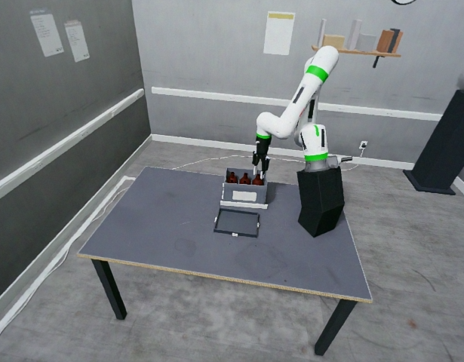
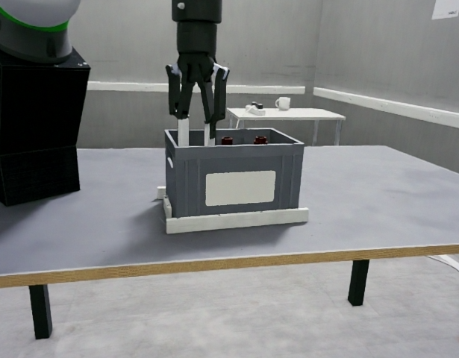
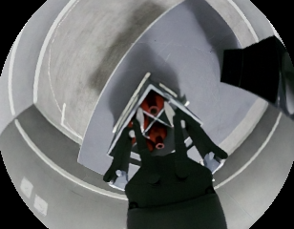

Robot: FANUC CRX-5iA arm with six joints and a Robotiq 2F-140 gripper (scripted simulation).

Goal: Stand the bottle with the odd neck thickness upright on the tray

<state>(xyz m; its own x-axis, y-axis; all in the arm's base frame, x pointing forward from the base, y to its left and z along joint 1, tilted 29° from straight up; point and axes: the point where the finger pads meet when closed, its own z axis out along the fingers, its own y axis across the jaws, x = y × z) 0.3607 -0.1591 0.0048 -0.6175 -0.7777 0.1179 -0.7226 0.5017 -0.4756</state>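
The grey crate is 10 cm below my hand, 8 cm ahead of it and 5 cm to the left of it. Round my hand: dark tray 31 cm to the left, 17 cm below, 10 cm ahead.
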